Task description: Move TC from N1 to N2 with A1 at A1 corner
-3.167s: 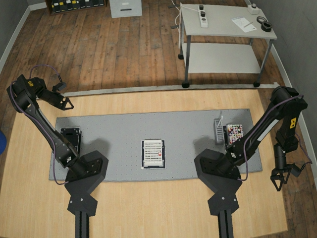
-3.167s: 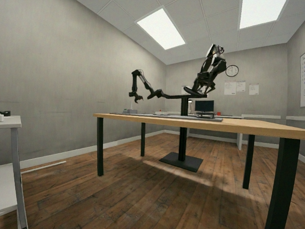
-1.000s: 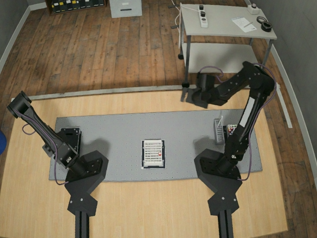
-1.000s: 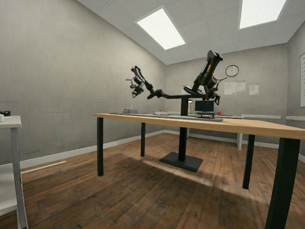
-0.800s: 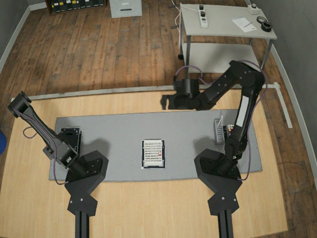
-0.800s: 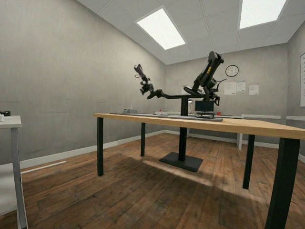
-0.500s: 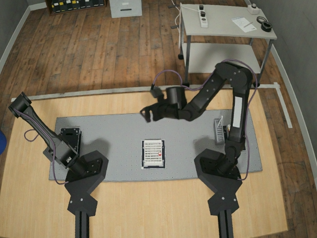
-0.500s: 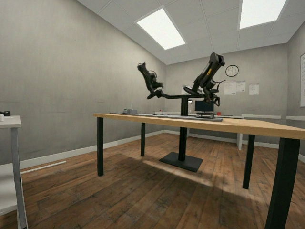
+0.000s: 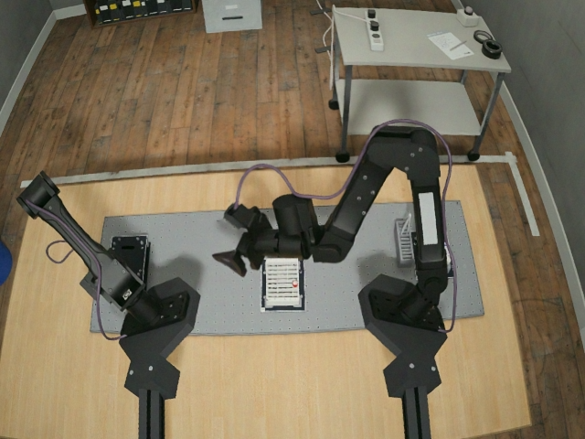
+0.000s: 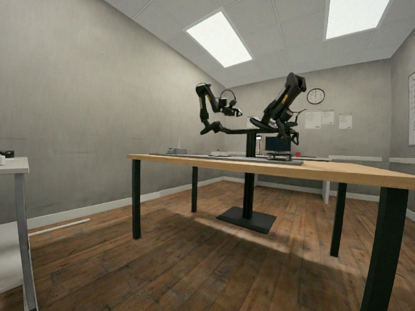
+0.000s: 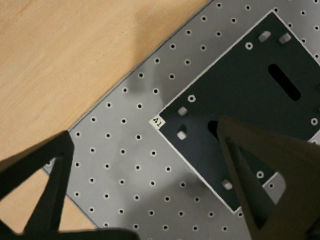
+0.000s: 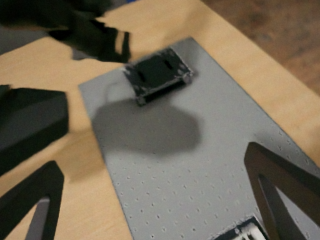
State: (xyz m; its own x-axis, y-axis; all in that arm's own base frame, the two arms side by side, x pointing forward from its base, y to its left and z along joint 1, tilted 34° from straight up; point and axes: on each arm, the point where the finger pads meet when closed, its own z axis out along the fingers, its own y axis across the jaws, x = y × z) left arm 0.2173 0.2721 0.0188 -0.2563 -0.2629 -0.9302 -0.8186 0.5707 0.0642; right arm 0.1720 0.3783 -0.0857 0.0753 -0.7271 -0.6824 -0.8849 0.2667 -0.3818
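Now: the white tube carrier TC 510 mm to the right of my left hand, 80 mm below it and 30 mm ahead of it. From my left hand the other things lie so: grey forceps holder H1: 850 mm to the right, 130 mm ahead, 90 mm below; transfer nest N1: 510 mm to the right, 100 mm below, 30 mm ahead; black raised nest N2: 90 mm ahead, 70 mm below, 50 mm to the right.
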